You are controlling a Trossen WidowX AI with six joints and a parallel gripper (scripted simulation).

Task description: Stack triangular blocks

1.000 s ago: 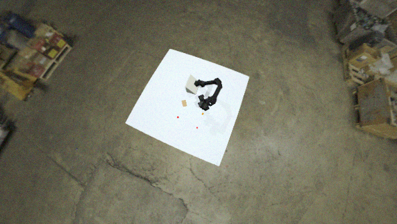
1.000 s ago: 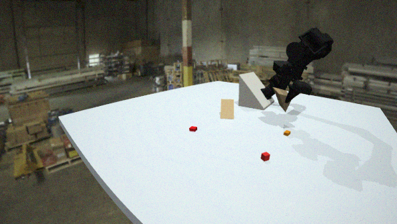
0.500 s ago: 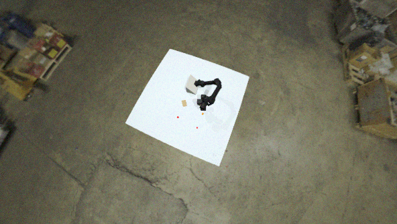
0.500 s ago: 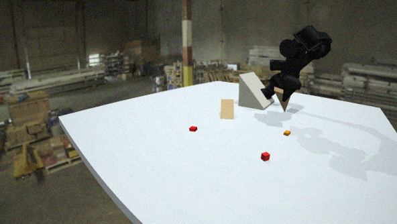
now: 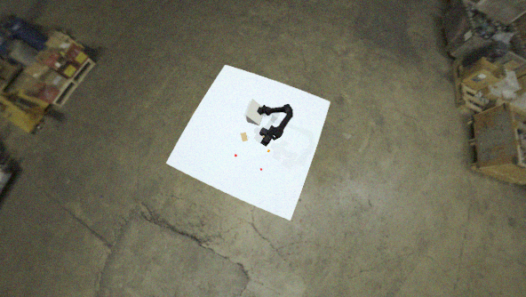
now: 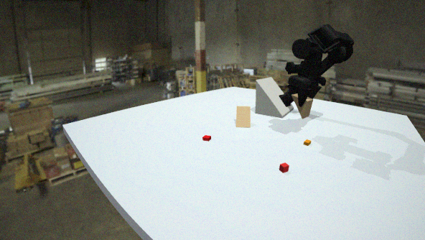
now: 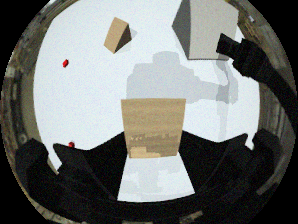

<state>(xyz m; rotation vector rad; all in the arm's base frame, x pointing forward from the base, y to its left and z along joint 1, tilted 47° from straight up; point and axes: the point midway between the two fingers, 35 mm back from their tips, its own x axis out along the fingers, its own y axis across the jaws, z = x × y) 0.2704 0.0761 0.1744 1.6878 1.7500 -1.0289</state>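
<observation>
The orange cube is 100 mm below my gripper tip, 80 mm ahead of it and 50 mm to the left of it. Round my gripper tip: tan triangular block (10 mm above).
</observation>
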